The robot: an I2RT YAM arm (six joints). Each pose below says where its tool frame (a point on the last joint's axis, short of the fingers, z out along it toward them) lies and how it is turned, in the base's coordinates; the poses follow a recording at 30 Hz.
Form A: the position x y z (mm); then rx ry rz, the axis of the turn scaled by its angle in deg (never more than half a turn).
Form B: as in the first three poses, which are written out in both.
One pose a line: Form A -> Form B
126 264 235 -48.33 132.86 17.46 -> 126 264 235 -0.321 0.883 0.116 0.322
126 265 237 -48.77 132.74 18.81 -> 126 265 237 -0.324 0.881 0.125 0.320
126 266 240 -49.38 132.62 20.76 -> 126 266 240 -0.327 0.879 0.138 0.317
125 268 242 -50.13 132.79 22.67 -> 125 268 242 -0.331 0.878 0.150 0.311
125 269 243 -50.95 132.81 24.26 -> 125 269 243 -0.336 0.876 0.160 0.307
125 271 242 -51.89 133.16 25.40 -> 125 271 242 -0.341 0.875 0.167 0.299
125 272 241 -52.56 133.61 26.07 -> 125 272 241 -0.344 0.875 0.171 0.293
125 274 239 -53.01 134.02 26.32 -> 125 274 239 -0.346 0.876 0.172 0.288
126 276 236 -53.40 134.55 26.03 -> 126 276 236 -0.348 0.877 0.170 0.283
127 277 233 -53.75 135.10 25.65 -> 127 277 233 -0.350 0.879 0.167 0.279
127 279 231 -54.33 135.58 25.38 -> 127 279 231 -0.352 0.880 0.165 0.274
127 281 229 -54.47 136.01 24.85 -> 127 281 229 -0.353 0.881 0.161 0.271
